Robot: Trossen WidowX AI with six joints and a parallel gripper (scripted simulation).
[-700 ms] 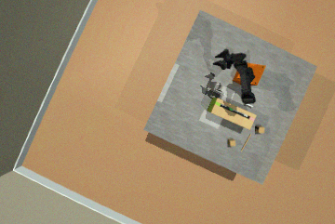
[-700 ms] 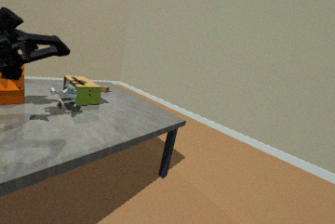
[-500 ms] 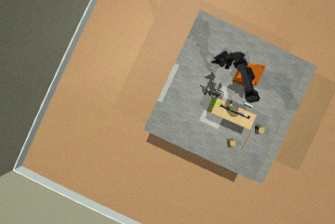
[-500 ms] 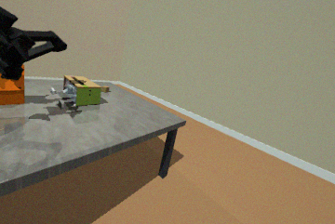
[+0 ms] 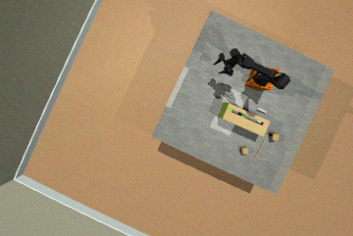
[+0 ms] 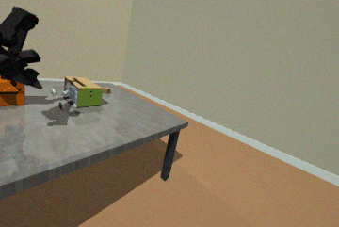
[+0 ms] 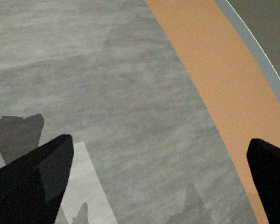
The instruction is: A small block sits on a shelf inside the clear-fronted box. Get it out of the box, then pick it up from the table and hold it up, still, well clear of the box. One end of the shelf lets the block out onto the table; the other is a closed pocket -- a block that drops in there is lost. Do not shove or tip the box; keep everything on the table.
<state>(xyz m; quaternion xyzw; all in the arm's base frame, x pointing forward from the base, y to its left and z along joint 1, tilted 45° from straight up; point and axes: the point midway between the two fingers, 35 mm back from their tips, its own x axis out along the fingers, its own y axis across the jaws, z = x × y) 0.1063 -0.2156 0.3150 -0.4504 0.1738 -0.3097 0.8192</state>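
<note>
Now: gripper tip 160 mm short of the box, 450 mm to the right of it and 130 mm above it.
</note>
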